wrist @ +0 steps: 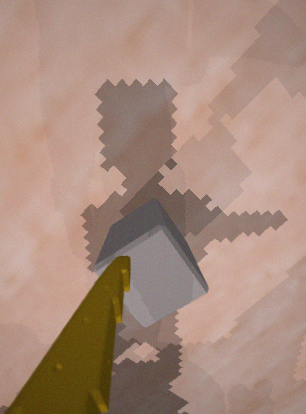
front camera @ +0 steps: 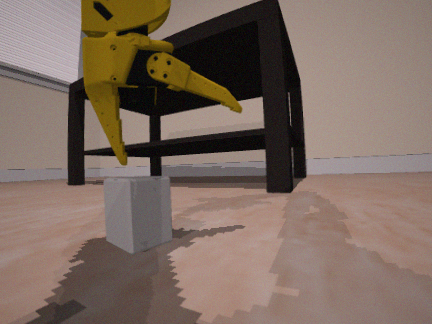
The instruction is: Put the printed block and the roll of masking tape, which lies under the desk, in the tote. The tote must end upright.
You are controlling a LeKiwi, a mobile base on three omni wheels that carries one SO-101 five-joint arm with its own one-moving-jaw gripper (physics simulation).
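Places are measured from the arm's base along level axes (x back, y left, z down), in metres.
Where they show: hand, its tool point: (wrist: 129, 268) (front camera: 126, 159).
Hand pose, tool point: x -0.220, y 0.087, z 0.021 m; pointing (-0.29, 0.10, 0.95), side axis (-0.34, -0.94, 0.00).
Each offset is from my tool point to the centre of the thing. "*": to the spot under its first point. Level surfaces: height alone.
The printed block @[dy -0.014, dx +0.013, dz +0.042 m] (front camera: 137, 214) (wrist: 159, 277), a light grey box shape, stands on the floor in front of the desk @[* dy -0.203, dx -0.258, dz -0.119 m] (front camera: 276, 105). My gripper (front camera: 182, 137) is open and empty, its jaws spread wide above the block in the front camera view. The fixed jaw's tip is just over the block's top, towards its left side; the moving jaw is swung out to the right. In the wrist view the one notched jaw overlaps the block's lower left edge. The roll of masking tape and the tote do not show in either view.
The black desk has thick legs and a low shelf (front camera: 215, 143); its near right leg stands right of the block and farther back. A wall with a pale baseboard (front camera: 365, 164) runs behind it. Shadows of the arm and block fall on the floor @[dz +0.068 m] (front camera: 240, 270) (wrist: 45, 175).
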